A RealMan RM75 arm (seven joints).
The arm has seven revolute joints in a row. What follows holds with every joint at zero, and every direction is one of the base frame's.
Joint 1 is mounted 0.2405 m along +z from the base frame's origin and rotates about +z.
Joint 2 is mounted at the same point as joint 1 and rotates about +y.
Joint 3 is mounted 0.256 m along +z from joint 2 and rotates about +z.
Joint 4 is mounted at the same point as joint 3 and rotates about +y.
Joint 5 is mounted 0.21 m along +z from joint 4 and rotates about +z.
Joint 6 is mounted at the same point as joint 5 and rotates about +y.
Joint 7 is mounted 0.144 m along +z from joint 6 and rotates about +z.
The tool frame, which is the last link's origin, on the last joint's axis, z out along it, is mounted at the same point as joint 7; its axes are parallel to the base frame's.
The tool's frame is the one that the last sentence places.
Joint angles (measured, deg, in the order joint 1, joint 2, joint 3, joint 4, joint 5, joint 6, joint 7), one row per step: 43.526, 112.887, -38.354, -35.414, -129.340, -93.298, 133.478; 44.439, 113.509, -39.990, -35.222, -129.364, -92.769, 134.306; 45.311, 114.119, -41.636, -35.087, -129.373, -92.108, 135.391; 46.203, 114.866, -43.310, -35.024, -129.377, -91.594, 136.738; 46.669, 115.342, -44.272, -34.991, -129.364, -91.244, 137.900; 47.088, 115.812, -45.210, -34.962, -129.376, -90.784, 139.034; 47.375, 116.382, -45.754, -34.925, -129.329, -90.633, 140.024; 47.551, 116.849, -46.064, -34.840, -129.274, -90.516, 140.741; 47.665, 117.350, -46.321, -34.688, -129.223, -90.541, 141.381; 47.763, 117.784, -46.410, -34.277, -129.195, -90.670, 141.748; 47.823, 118.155, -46.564, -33.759, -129.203, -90.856, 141.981; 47.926, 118.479, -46.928, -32.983, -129.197, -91.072, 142.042; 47.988, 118.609, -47.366, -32.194, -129.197, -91.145, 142.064
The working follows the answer.
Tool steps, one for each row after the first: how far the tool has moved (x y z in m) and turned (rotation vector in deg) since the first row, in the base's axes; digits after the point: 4 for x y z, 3 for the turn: -0.0070, 0.0011, -0.0081, -1.374, -0.630, 0.508; -0.0137, 0.0022, -0.0158, -2.607, -1.335, 0.751; -0.0212, 0.0024, -0.0244, -4.054, -1.936, 0.874; -0.0253, 0.0023, -0.0296, -4.927, -2.231, 0.523; -0.0289, 0.0022, -0.0347, -5.667, -2.590, 0.124; -0.0324, 0.0010, -0.0398, -6.479, -2.482, -0.351; -0.0349, -0.0002, -0.0438, -7.089, -2.284, -0.794; -0.0370, -0.0022, -0.0482, -7.863, -1.982, -1.253; -0.0385, -0.0047, -0.0525, -8.734, -1.566, -1.672; -0.0393, -0.0077, -0.0567, -9.714, -1.242, -2.027; -0.0399, -0.0114, -0.0615, -10.961, -1.032, -2.237; -0.0394, -0.0143, -0.0651, -11.973, -1.050, -2.475
Tool pose at each row, in the base's axes (x y z in m, rotation vector in deg; rounded; the steps above come from the unrounded poses): 0.2278, 0.3731, 0.0237, -148.215, 99.059, 24.642; 0.2208, 0.3742, 0.0156, 148.130, -98.260, -22.538; 0.2141, 0.3753, 0.0079, 147.914, -97.830, -20.490; 0.2066, 0.3755, -0.0007, 147.374, -97.467, -18.379; 0.2025, 0.3754, -0.0059, 146.683, -97.798, -17.203; 0.1989, 0.3753, -0.0110, 146.087, -98.237, -16.078; 0.1954, 0.3741, -0.0161, 145.088, -98.624, -15.461; 0.1929, 0.3729, -0.0201, 144.202, -98.991, -15.146; 0.1908, 0.3709, -0.0245, 143.124, -99.297, -14.805; 0.1893, 0.3684, -0.0288, 141.937, -99.483, -14.517; 0.1885, 0.3654, -0.0330, 140.777, -99.570, -14.019; 0.1879, 0.3617, -0.0378, 139.605, -99.414, -13.146; 0.1884, 0.3588, -0.0415, 138.713, -99.419, -12.219

